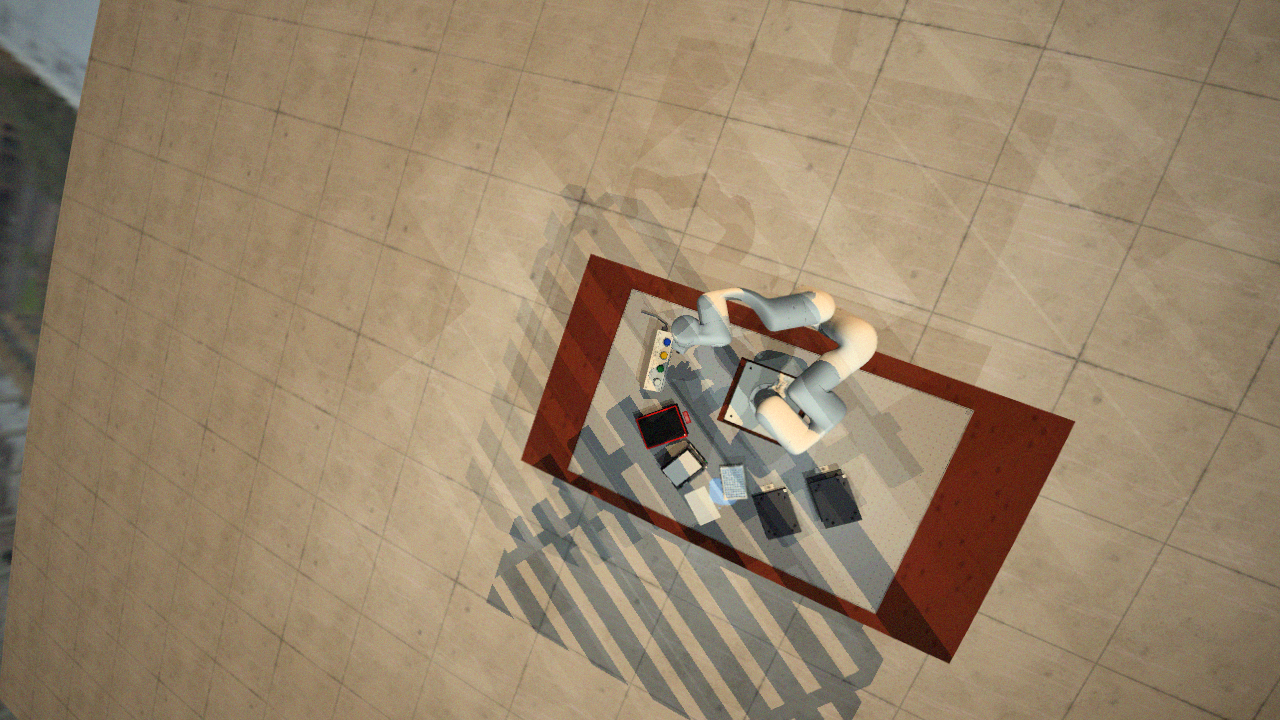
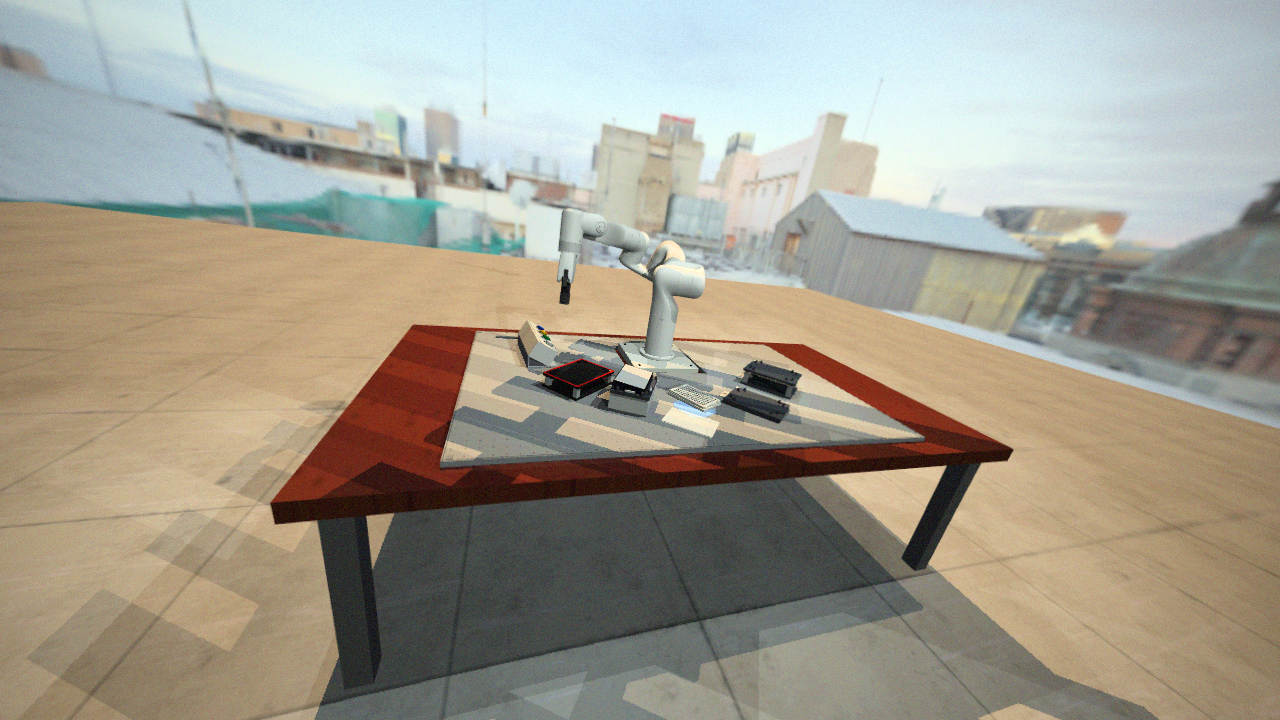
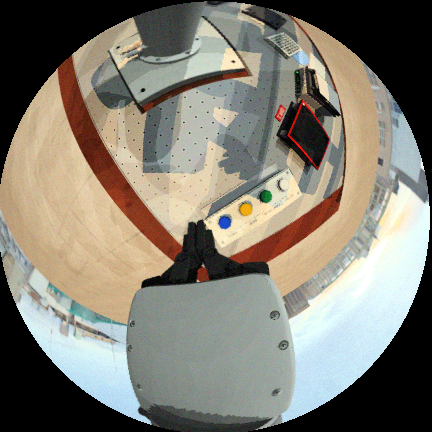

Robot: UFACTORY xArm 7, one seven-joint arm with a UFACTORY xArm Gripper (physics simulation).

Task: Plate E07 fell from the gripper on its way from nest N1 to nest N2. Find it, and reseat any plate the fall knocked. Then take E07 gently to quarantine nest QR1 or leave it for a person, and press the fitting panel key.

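Where they show: gripper, fingertip midpoint: (image 2: 564, 304) (image 3: 198, 229); arm's base, link origin: (image 2: 656, 354).
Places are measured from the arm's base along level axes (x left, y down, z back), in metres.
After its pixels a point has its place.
Observation:
My gripper (image 2: 564, 300) @[x -0.340, y -0.133, z 0.039 m] (image 3: 198, 229) @[x -0.340, y -0.133, z 0.039 m] is shut and empty, pointing down high above the table beside the key panel's blue-key end. The pale key panel (image 1: 652, 360) @[x -0.418, y -0.066, z -0.086 m] (image 2: 536, 345) @[x -0.398, y -0.056, z -0.193 m] (image 3: 252, 212) @[x -0.401, y -0.060, z -0.058 m] has a blue key (image 1: 666, 342) @[x -0.410, y -0.057, z -0.006 m] (image 3: 224, 222) @[x -0.408, y -0.055, z -0.003 m], a yellow key (image 1: 663, 355) @[x -0.395, y -0.057, z -0.051 m] (image 3: 245, 209) @[x -0.393, y -0.055, z -0.049 m], a green key (image 1: 659, 368) @[x -0.383, y -0.058, z -0.099 m] (image 3: 266, 196) @[x -0.379, y -0.056, z -0.098 m] and a white key (image 1: 657, 381) @[x -0.365, y -0.056, z -0.143 m] (image 3: 283, 184) @[x -0.364, y -0.055, z -0.144 m]. A red-edged black nest (image 1: 662, 426) @[x -0.265, y -0.026, z -0.281 m] (image 2: 579, 373) @[x -0.267, y -0.026, z -0.300 m] (image 3: 310, 135) @[x -0.264, y -0.026, z -0.276 m] shows no plate on it. A pale gridded plate (image 1: 733, 481) @[x 0.058, y 0.001, z -0.315 m] (image 2: 694, 396) @[x 0.058, y 0.000, z -0.329 m] (image 3: 283, 45) lies on the board; its label is unreadable.
Two dark nests (image 1: 776, 512) @[x 0.240, y 0.000, z -0.323 m] (image 1: 833, 497) @[x 0.346, y -0.040, z -0.159 m] stand past the gridded plate. A boxy device (image 1: 684, 466) @[x -0.122, y -0.059, z -0.351 m] (image 2: 633, 380) @[x -0.131, y -0.059, z -0.392 m] with a pale top stands beside the red-edged nest. A white flat piece (image 1: 702, 505) @[x 0.016, y 0.006, z -0.460 m] (image 2: 689, 421) @[x 0.012, y 0.006, z -0.465 m] lies near a light-blue patch. The arm's base plate (image 1: 735, 413) @[x -0.068, y 0.003, z -0.099 m] (image 3: 175, 82) @[x -0.119, y 0.001, z 0.008 m] is behind.

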